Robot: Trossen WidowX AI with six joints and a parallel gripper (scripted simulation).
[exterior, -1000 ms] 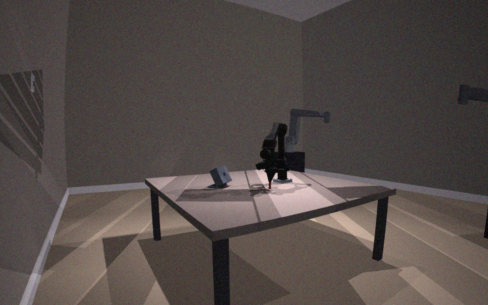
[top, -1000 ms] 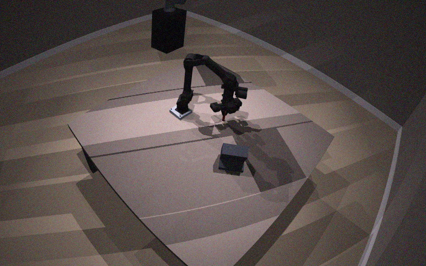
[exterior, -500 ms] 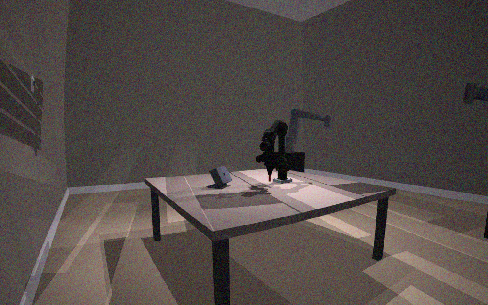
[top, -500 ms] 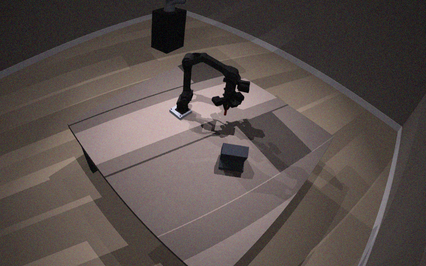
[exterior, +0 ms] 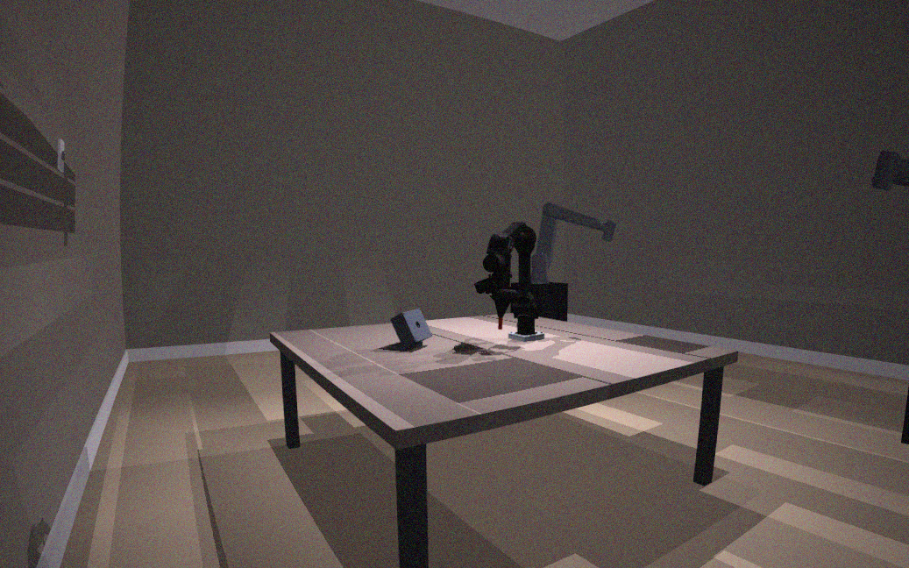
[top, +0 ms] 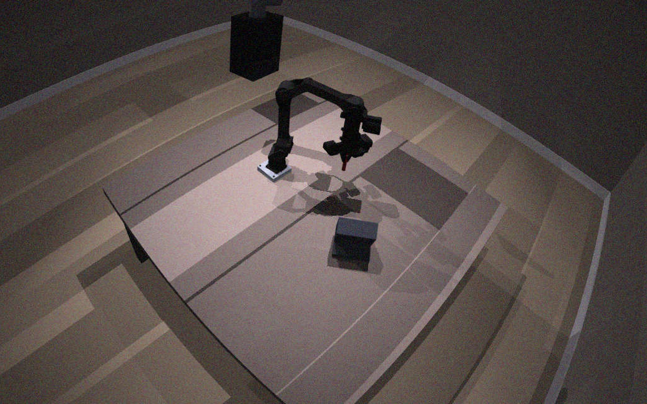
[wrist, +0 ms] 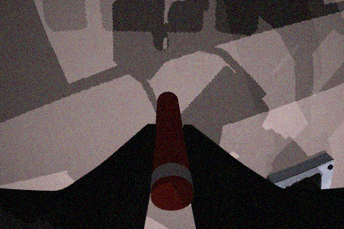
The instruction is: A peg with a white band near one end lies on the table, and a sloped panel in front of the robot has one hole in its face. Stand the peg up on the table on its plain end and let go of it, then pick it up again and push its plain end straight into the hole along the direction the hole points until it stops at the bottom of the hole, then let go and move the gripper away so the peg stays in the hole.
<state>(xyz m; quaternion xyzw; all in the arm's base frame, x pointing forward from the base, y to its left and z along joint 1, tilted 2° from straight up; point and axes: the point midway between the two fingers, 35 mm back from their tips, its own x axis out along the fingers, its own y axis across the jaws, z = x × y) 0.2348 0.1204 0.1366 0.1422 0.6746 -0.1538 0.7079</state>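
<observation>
My gripper tip is now 21 cm short of the sloped panel, 23 cm to the left of it and 4 cm above it. Round my gripper tip: red peg (2 cm above).
</observation>
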